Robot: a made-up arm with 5 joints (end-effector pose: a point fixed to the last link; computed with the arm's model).
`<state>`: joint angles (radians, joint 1 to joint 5).
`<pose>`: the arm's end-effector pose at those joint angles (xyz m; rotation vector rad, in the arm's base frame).
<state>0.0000 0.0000 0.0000 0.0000 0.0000</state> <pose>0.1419 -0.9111 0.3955 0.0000 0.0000 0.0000</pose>
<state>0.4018 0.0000 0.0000 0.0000 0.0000</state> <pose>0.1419 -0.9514 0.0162 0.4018 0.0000 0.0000</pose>
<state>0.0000 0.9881 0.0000 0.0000 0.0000</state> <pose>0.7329 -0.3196 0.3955 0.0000 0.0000 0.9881</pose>
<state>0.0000 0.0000 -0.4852 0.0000 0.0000</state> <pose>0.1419 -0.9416 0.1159 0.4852 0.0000 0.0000</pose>
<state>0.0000 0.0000 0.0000 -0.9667 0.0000</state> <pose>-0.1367 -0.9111 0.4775 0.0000 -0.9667 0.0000</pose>
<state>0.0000 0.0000 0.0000 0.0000 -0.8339</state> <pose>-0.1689 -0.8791 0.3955 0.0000 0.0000 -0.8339</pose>
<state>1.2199 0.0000 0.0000 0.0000 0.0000</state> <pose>0.1419 -0.5843 -0.6495 1.2199 0.0000 0.0000</pose>
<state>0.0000 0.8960 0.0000 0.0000 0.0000</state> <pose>0.7061 -0.3962 0.3955 0.0000 0.0000 0.8960</pose>
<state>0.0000 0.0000 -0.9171 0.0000 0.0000</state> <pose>0.1419 -0.8556 -0.1197 0.9171 0.0000 0.0000</pose>
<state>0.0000 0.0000 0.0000 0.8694 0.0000</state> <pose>0.2362 -0.9111 0.1498 0.0000 0.8694 0.0000</pose>
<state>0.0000 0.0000 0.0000 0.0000 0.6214</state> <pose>0.3332 -0.7730 0.3955 0.0000 0.0000 0.6214</pose>
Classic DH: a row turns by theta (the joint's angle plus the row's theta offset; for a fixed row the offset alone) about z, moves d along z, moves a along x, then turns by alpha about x. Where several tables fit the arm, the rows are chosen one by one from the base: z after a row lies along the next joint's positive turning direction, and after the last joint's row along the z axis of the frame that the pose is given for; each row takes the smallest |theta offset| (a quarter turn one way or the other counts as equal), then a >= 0, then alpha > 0; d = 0 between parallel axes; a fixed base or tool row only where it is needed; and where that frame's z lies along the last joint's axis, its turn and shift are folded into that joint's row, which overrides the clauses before.
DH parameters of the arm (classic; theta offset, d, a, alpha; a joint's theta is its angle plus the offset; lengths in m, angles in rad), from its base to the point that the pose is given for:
base (fixed): 1.5708 0.1068 0 1.5708
joint 1: 0 -0.1117 -0.0667 -1.5708
joint 2: 0 0.0873 -0.2948 -1.5708
joint 3: 1.5708 -0.0362 0.023 1.5708
joint 4: -1.5708 -0.1827 0.0981 1.5708
joint 5: -1.2564 0 0.3858 0
tool (fixed): 1.2564 0.2244 0 0

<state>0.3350 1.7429 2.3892 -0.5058 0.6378</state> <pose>-0.4142 0.1332 0.2513 -2.2170 -1.8807 0.9793</pose>
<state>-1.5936 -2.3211 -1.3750 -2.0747 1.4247</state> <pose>-0.2837 0.0131 -0.5223 1.4775 1.3677 0.9547</pose>
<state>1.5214 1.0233 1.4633 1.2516 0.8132</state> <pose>0.6943 -0.3976 0.0243 0.0906 0.2205 0.9016</pose>
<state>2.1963 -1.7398 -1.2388 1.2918 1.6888</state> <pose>-0.1067 0.3115 -0.2213 -2.3348 1.6131 0.9596</pose>
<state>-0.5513 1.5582 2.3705 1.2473 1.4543</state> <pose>0.3926 0.5151 0.3195 -2.3164 0.6454 0.5503</pose>
